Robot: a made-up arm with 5 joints. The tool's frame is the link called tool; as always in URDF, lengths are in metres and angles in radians. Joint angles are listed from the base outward. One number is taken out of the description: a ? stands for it. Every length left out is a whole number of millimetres.
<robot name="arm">
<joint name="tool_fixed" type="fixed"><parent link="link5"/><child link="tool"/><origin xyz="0 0 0" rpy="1.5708 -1.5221 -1.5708"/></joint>
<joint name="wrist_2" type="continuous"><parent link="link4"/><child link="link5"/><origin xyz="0.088 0 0" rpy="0 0 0"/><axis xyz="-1 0 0"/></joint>
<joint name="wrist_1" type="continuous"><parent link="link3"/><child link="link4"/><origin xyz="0.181 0 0.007" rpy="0 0 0"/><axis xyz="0 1 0"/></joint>
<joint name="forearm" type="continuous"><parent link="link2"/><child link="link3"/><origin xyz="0.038 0 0.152" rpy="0 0 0"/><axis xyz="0 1 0"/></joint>
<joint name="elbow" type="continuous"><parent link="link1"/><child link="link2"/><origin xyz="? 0.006 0" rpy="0 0 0"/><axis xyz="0 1 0"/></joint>
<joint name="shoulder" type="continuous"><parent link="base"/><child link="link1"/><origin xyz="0.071 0 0.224" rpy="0 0 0"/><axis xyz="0 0 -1"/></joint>
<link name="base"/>
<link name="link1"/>
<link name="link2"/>
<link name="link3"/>
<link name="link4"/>
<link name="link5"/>
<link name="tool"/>
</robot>
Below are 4 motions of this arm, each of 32 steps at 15 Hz.
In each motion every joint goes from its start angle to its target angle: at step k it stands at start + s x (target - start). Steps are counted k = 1, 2, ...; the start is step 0. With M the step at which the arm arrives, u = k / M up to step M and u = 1 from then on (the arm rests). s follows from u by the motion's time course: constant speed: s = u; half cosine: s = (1 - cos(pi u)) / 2; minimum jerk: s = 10 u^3 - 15 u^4 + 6 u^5.
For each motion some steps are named. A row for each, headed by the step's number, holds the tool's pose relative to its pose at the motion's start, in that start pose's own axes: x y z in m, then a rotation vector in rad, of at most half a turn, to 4 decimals.
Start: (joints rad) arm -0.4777 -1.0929 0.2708 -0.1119 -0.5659
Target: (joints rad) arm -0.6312 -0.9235 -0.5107 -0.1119 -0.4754
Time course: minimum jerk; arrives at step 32
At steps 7, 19, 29, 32:
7: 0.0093 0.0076 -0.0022 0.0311 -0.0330 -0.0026
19: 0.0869 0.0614 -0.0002 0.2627 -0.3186 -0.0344
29: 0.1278 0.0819 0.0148 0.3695 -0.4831 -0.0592
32: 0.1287 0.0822 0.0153 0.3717 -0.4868 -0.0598

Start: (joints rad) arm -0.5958 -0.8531 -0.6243 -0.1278 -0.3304
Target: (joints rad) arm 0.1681 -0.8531 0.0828 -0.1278 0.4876
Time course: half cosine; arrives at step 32
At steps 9, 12, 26, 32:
9: -0.0337 -0.0112 0.0044 -0.0428 0.1222 0.2890
12: -0.0539 -0.0238 0.0099 -0.0720 0.2075 0.4871
26: -0.0997 -0.1183 0.0633 -0.2201 0.6625 1.4019
32: -0.0982 -0.1328 0.0738 -0.2430 0.7352 1.5194

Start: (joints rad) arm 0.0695 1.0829 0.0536 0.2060 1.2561
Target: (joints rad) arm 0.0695 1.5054 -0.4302 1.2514 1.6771
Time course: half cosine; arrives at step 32
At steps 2, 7, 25, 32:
2: -0.0003 0.0007 -0.0006 0.0088 0.0033 0.0040
7: -0.0031 0.0081 -0.0067 0.1053 0.0372 0.0477
25: -0.0241 0.0635 -0.0234 0.8636 0.1543 0.3491
32: -0.0268 0.0705 -0.0221 0.9794 0.1509 0.3863

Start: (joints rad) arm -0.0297 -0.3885 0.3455 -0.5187 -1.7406
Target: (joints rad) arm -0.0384 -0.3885 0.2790 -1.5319 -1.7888
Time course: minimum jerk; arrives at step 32
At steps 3, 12, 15, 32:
3: -0.0002 0.0007 0.0000 0.0075 0.0017 -0.0004
12: -0.0068 0.0279 0.0024 0.2892 0.0681 -0.0147
15: -0.0107 0.0439 0.0074 0.4637 0.1109 -0.0237
32: -0.0207 0.0860 0.0413 1.0472 0.2634 -0.0516

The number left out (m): 0.033
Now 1 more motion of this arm.
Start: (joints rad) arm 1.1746 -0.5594 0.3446 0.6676 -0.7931
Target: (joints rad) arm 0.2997 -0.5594 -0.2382 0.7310 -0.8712
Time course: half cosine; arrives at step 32
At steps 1, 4, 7, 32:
1: -0.0002 0.0006 0.0002 0.0022 0.0006 0.0007
4: -0.0028 0.0087 0.0030 0.0348 0.0093 0.0113
7: -0.0087 0.0256 0.0098 0.1041 0.0288 0.0319
32: -0.0642 0.1481 0.1657 0.9261 0.3600 0.0981

